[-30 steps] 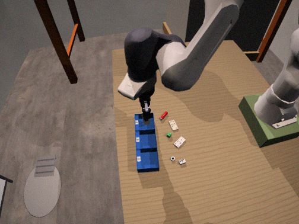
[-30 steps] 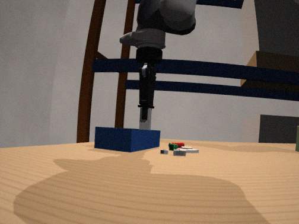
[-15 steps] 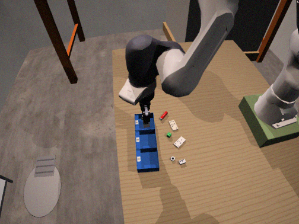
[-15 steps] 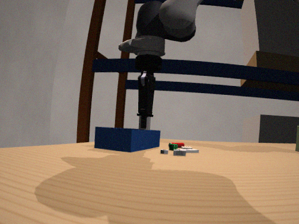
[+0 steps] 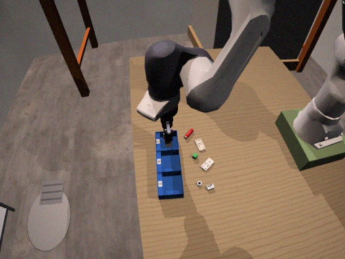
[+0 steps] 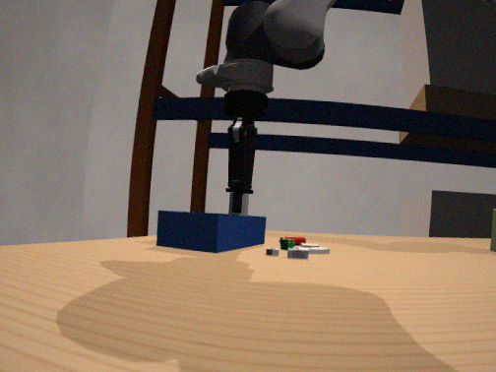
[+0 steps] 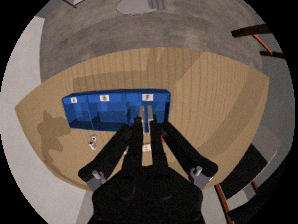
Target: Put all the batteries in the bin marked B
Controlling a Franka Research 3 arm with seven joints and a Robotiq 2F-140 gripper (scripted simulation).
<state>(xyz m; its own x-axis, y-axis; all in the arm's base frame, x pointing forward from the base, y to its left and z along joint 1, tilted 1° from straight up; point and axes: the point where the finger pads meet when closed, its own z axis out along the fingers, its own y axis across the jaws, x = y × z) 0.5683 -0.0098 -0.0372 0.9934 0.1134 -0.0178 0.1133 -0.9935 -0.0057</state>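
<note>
My gripper is now 80 mm to the right of the blue bin and 30 mm above it. Round my hand: grey ring: 160 mm to the left, 100 mm behind, 50 mm below; red battery: 80 mm behind, 50 mm to the right, 40 mm below; green cube: 100 mm behind, 50 mm to the left, 40 mm below.
</note>
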